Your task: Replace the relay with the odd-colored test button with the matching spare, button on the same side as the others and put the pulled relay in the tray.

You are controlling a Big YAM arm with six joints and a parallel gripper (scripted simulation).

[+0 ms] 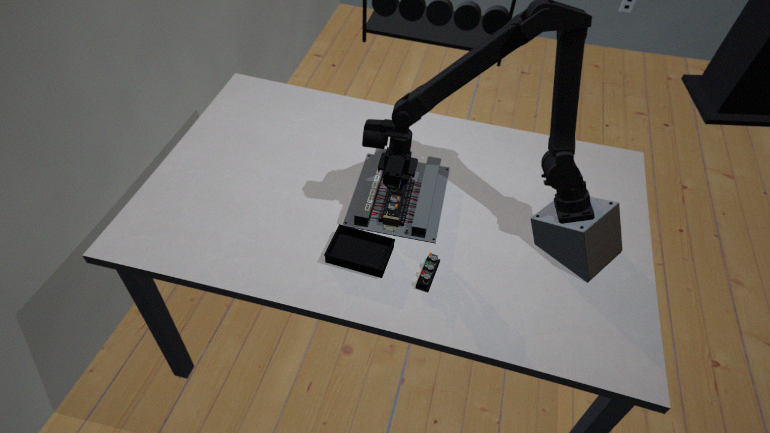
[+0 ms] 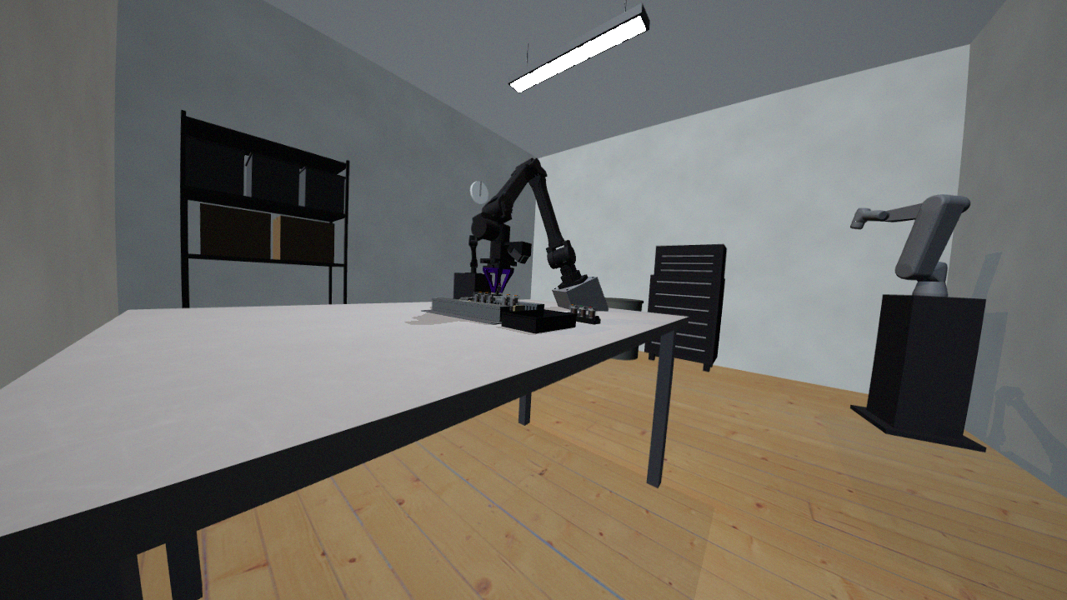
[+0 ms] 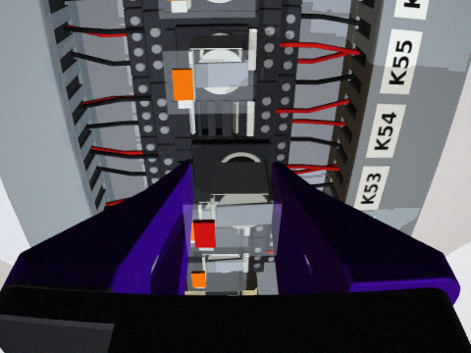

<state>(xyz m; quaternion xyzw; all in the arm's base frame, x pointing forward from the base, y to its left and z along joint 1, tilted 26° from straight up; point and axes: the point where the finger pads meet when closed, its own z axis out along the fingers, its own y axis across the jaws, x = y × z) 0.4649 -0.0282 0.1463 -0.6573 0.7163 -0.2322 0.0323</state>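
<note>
My hand is 10 mm past the grey panel, 40 mm to the left of it and 80 mm above it.
</note>
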